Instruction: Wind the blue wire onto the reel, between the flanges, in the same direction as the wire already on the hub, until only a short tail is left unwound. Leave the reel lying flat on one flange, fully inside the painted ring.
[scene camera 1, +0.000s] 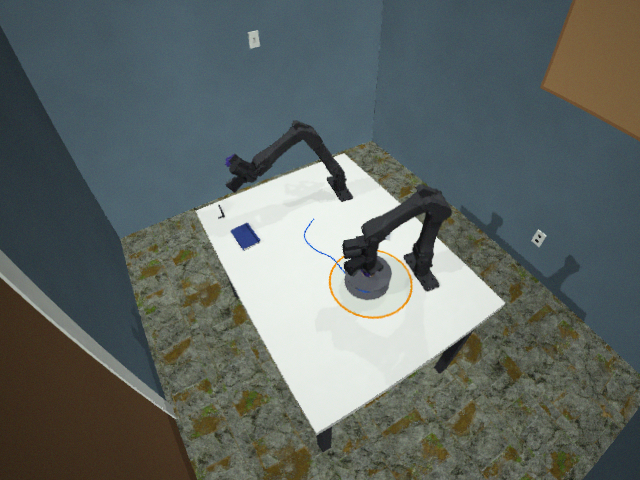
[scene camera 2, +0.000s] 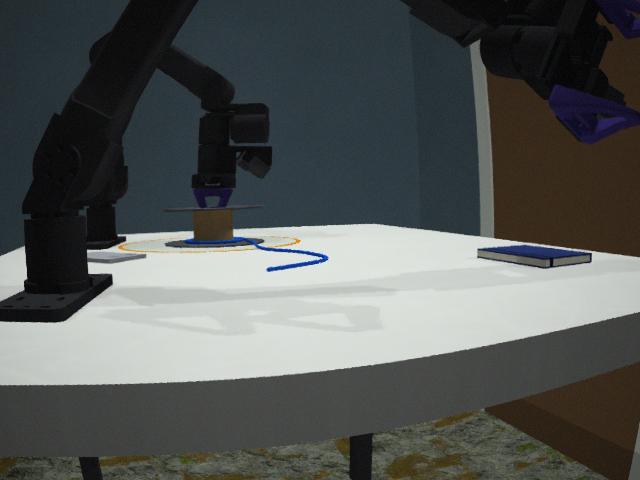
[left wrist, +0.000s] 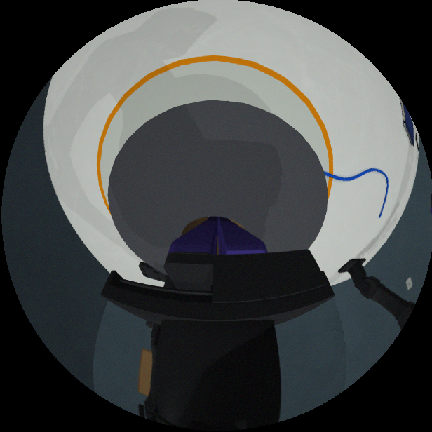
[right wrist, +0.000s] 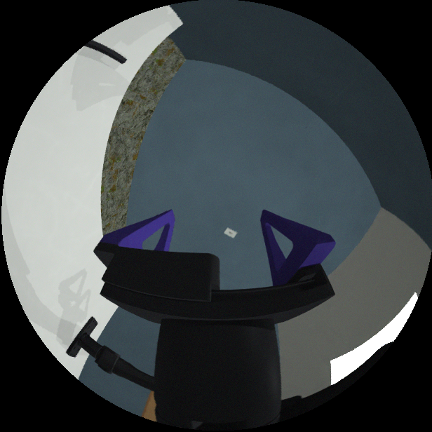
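Seen in the pictures: left gripper, fingertip midpoint: (scene camera 1: 367, 276) (scene camera 2: 212, 229); left arm's base at its link origin: (scene camera 1: 420, 271) (scene camera 2: 101, 245); right arm's base at its link origin: (scene camera 1: 339, 188) (scene camera 2: 59, 299).
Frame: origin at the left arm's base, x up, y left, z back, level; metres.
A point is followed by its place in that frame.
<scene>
The reel (scene camera 1: 379, 284) @(y 0.030, x 0.065, z -0.222 m) (scene camera 2: 212, 224) @(y -0.080, x 0.036, z -0.236 m) (left wrist: 210, 170) lies flat on one flange inside the orange painted ring (scene camera 1: 373, 317) @(y 0.122, x 0.001, z -0.285 m) (scene camera 2: 299, 240) @(y -0.043, x 0.000, z -0.392 m) (left wrist: 214, 58). The blue wire (scene camera 1: 305, 236) @(y -0.364, x 0.006, z -0.394 m) (scene camera 2: 325, 257) @(y -0.372, x 0.004, z -0.392 m) (left wrist: 387, 186) loops low around the brown hub, near the lower flange; its loose length crosses the ring and curves over the table. My left gripper (scene camera 1: 366, 273) @(y -0.044, x 0.026, z -0.233 m) (scene camera 2: 212, 206) (left wrist: 217, 215) is shut and empty, pointing down, its fingertips at the hub's central hole and partly hidden by the upper flange. My right gripper (scene camera 2: 635, 77) @(y -0.778, x 0.188, z -0.607 m) (right wrist: 217, 214) is open and empty, raised well away from the reel and wire.
A dark blue book (scene camera 1: 245, 236) @(y -0.459, x 0.012, z -0.647 m) (scene camera 2: 535, 254) @(y -0.506, x 0.012, z -0.627 m) (left wrist: 409, 122) lies toward the table's far left edge in scene camera 1. A small black L-shaped object (scene camera 1: 221, 212) @(y -0.669, x 0.006, z -0.725 m) lies beyond it. A flat light grey object (scene camera 2: 116, 256) @(y -0.297, x 0.006, z -0.101 m) lies near the arm bases in scene camera 2.
</scene>
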